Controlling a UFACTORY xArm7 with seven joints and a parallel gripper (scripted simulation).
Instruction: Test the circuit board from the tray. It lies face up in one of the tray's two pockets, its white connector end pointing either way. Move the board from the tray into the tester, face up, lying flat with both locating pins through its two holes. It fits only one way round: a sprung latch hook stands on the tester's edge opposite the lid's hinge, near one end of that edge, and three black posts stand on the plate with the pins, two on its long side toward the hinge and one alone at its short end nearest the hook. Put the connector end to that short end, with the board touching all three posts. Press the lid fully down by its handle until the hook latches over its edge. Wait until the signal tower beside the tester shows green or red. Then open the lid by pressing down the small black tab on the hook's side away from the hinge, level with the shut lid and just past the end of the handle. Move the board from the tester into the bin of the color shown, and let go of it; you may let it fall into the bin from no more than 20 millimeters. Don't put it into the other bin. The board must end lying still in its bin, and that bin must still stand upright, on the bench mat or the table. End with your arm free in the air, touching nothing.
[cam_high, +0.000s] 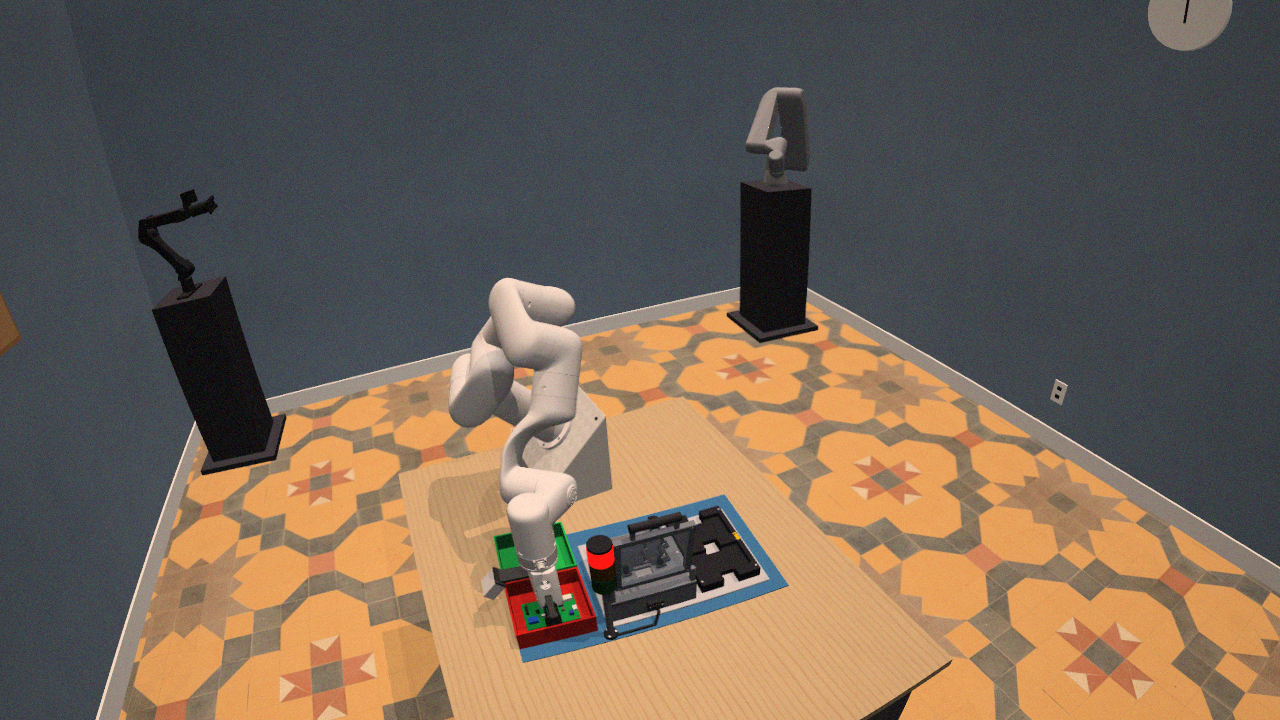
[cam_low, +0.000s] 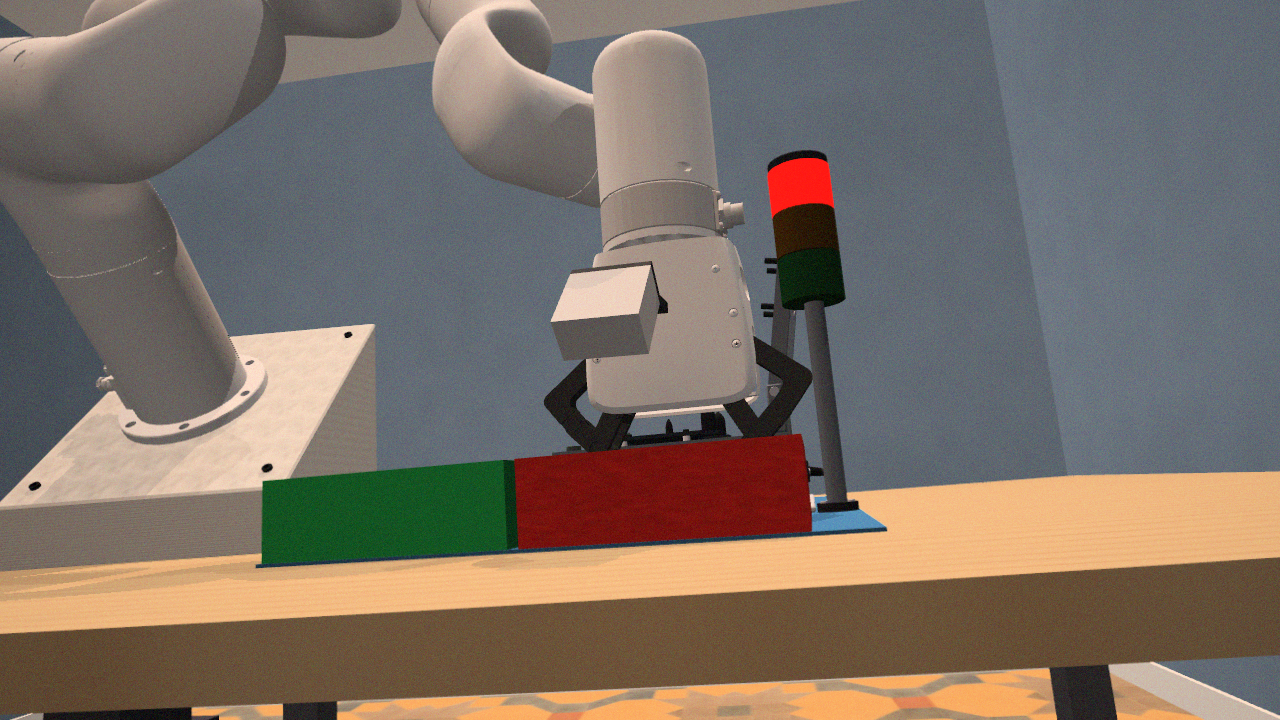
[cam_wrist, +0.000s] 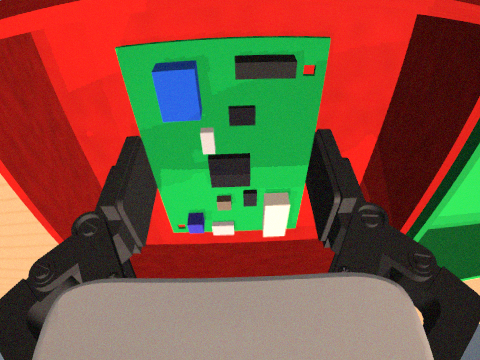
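Now: the red bin right at my hand. Round my hand: tester plate 30 mm behind, 210 mm to the left, 50 mm above; then green bin 150 mm behind, 10 mm to the left; then green circuit board 10 mm below.
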